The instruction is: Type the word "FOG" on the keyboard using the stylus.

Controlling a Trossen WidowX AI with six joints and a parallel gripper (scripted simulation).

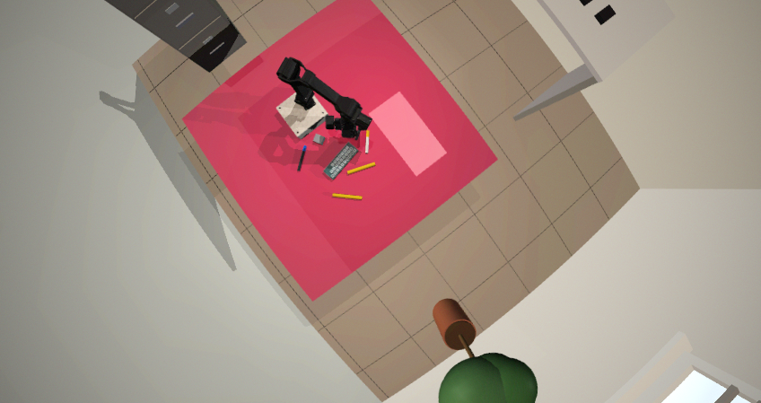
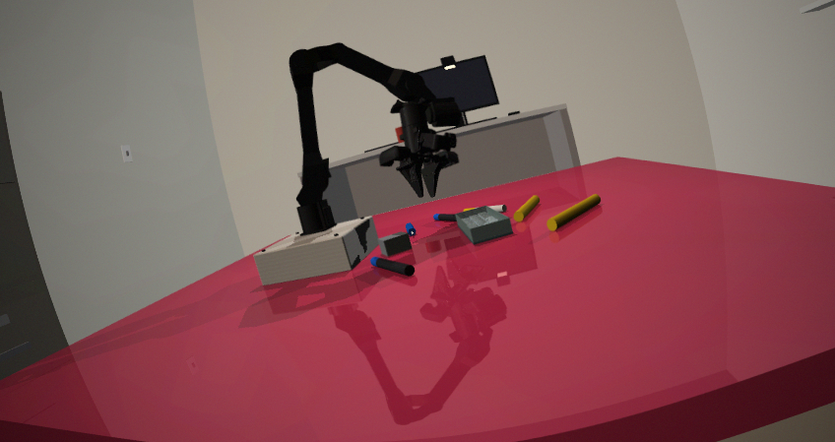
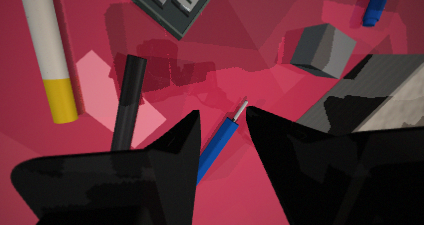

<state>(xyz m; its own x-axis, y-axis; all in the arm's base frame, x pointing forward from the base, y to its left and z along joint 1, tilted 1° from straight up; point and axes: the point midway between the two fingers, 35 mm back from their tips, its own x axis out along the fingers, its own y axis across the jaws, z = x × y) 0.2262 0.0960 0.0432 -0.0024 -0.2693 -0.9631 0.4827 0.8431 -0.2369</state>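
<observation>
The stylus lies 50 mm behind my gripper tip and 60 mm below it. From my gripper tip the other things lie so: grey block 40 mm behind, 140 mm to the right, 60 mm below.
</observation>
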